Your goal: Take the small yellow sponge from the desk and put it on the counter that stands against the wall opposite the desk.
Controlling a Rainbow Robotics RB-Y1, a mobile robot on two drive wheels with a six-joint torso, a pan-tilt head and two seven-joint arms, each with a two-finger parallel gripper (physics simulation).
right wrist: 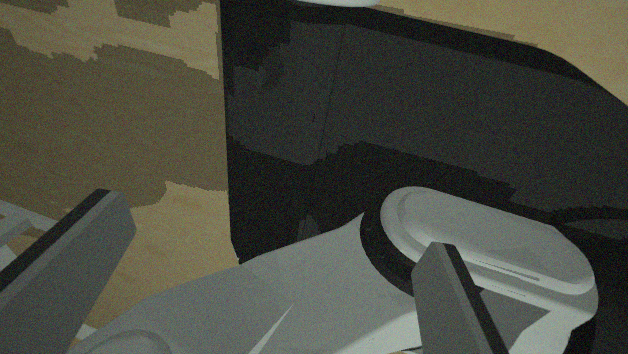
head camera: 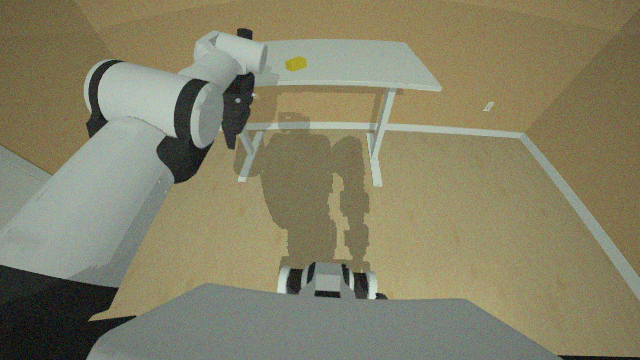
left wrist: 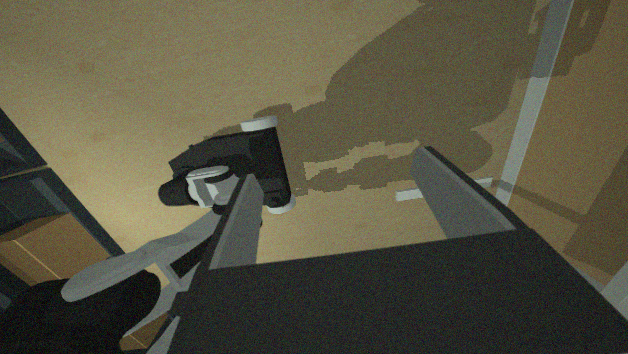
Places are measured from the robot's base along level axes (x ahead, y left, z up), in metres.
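Where they show: left gripper, fingertip midpoint: [head camera: 237, 136] [left wrist: 334, 171]; right gripper, fingertip midpoint: [right wrist: 280, 235].
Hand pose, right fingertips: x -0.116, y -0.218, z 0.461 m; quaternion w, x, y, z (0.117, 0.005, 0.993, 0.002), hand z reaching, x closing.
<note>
After its pixels a point has its place.
The small yellow sponge [head camera: 296, 64] {x 0.930, y 0.217, z 0.982 m} lies on the white desk [head camera: 360, 65] {x 1.010, y -0.137, z 0.950 m}, left of the desk's middle in the head view. My left gripper [head camera: 231, 144] {x 0.304, y 0.308, z 1.003 m} [left wrist: 334, 171] {x 0.304, y 0.308, z 1.003 m} is open and empty. In the head view it points down at the desk's front edge, left of the sponge and apart from it. The wrist hides the desk's left part. The sponge does not show in the left wrist view. My right gripper [right wrist: 280, 235] {x -0.116, y -0.218, z 0.461 m} is open, low beside my own base, with no object between its fingers. The counter cannot be made out for certain in any view.
The desk's right leg [head camera: 385, 125] stands on the floor near the wall's white baseboard [head camera: 450, 131] {x 1.658, y -1.406, z 0.032 m}. A pale panel [head camera: 20, 182] {x 0.230, y 2.111, z 0.711 m} is at the far left. In the left wrist view, a dark frame [left wrist: 37, 187] {x -1.620, y 0.102, z 0.077 m} with a wood-coloured box [left wrist: 62, 245] {x -1.543, y -0.291, z 0.225 m} stands at the left.
</note>
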